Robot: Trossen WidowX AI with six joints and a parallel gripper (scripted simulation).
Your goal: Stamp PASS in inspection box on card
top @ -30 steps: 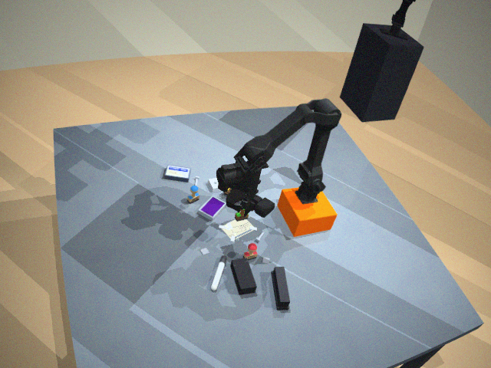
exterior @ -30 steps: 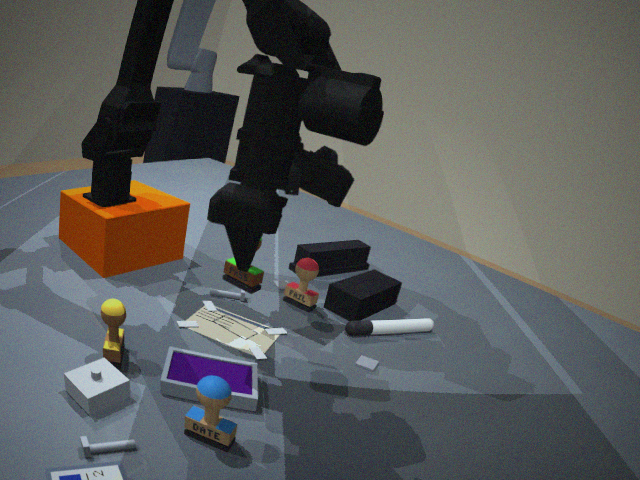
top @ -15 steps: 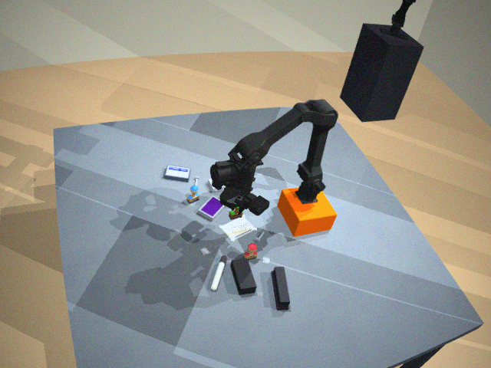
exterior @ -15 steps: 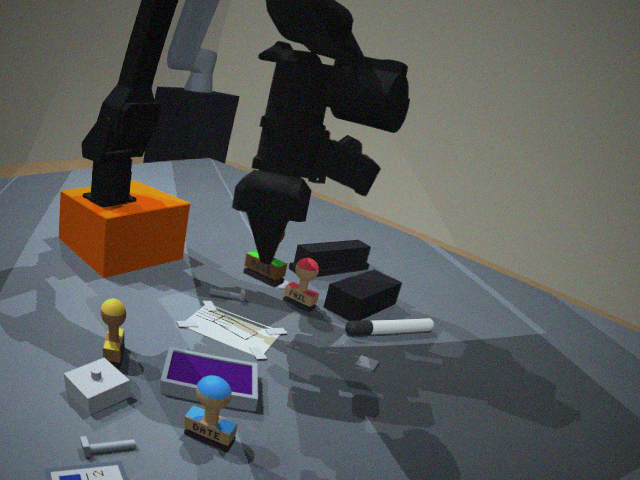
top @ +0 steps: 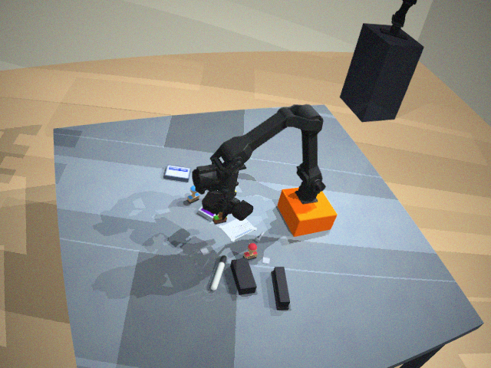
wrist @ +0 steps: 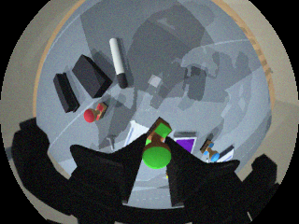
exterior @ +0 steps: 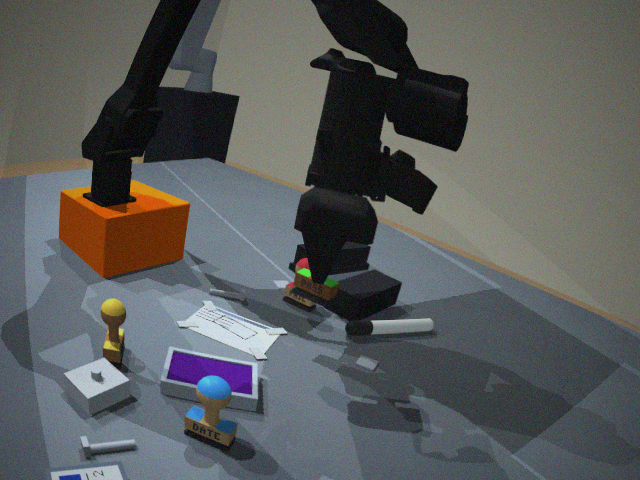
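My gripper tip is now 80 mm past the card, 20 mm to the left of it and 100 mm above it. The rest, counted from my gripper tip: red stamp: 80 mm behind, 110 mm to the left, 80 mm below; green stamp: right at my gripper tip; purple ink pad: 20 mm behind, 120 mm to the right, 90 mm below.
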